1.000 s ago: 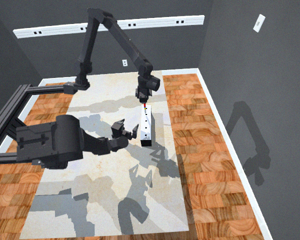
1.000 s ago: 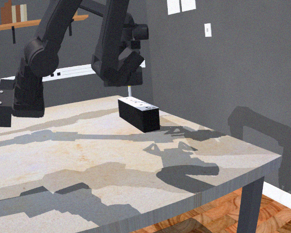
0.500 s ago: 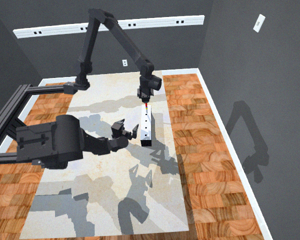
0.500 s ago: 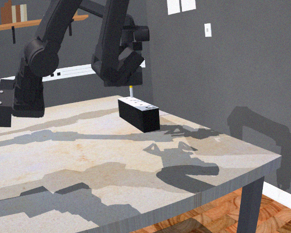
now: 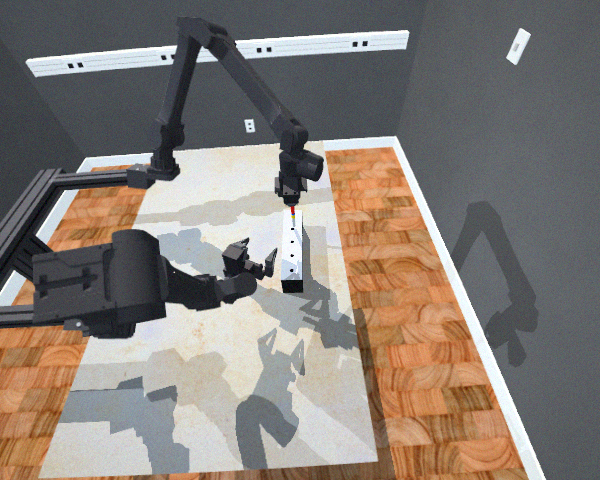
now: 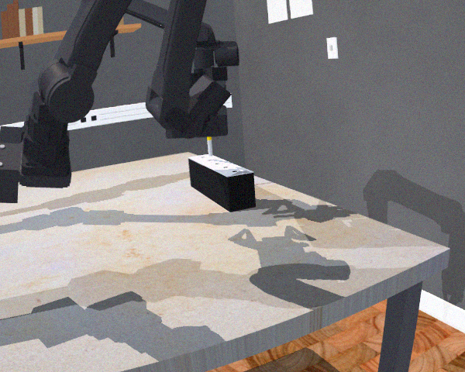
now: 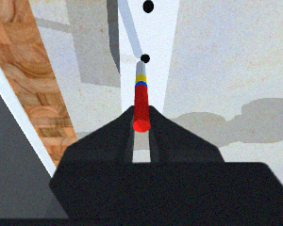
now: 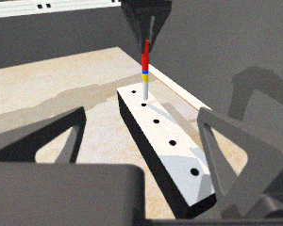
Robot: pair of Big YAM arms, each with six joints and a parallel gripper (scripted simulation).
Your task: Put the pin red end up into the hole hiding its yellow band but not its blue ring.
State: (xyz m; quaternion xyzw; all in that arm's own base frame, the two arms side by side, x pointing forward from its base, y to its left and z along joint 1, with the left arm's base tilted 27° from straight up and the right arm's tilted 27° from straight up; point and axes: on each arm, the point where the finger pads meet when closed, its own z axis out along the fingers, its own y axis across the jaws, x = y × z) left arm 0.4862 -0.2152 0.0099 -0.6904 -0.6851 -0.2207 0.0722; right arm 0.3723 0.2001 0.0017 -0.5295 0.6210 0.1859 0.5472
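Now: left hand 17 cm above the block, 7 cm to the left of it and 1 cm past it. From my left hand the other things lie so: pin 4 cm below.
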